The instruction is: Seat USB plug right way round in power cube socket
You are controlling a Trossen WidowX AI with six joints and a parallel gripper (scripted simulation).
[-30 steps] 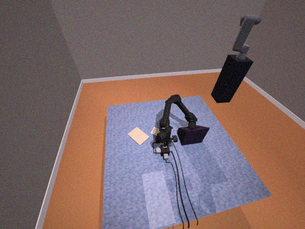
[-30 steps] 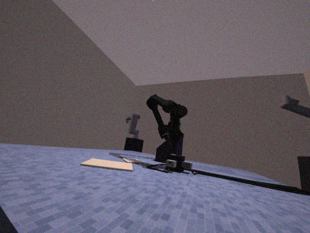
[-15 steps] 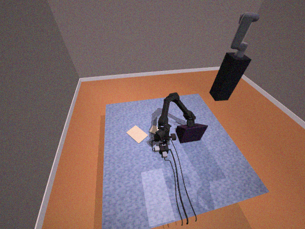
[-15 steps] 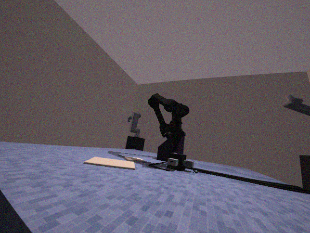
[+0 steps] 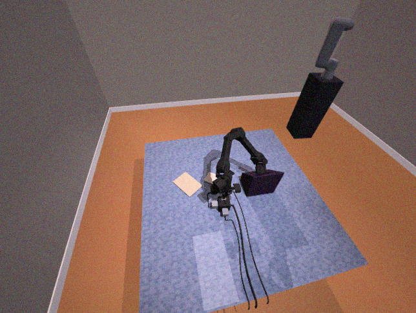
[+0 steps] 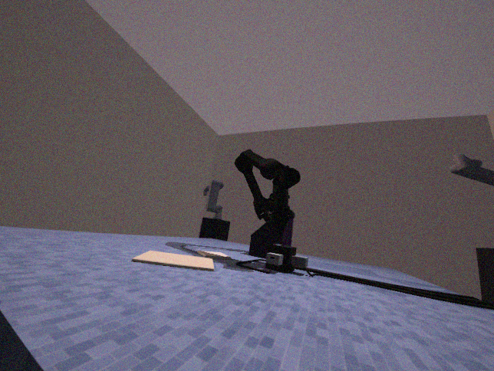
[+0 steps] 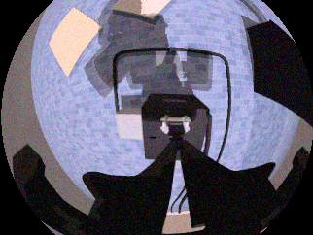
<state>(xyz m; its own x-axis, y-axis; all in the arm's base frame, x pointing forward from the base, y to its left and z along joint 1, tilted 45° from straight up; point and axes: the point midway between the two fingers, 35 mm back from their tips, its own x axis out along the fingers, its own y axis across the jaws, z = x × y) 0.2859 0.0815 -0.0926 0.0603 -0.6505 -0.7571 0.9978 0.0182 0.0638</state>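
Right now my gripper tip is 20 mm above the USB plug. The rest, counted from my gripper tip: tan card 240 mm ahead, 200 mm to the right, 100 mm below.
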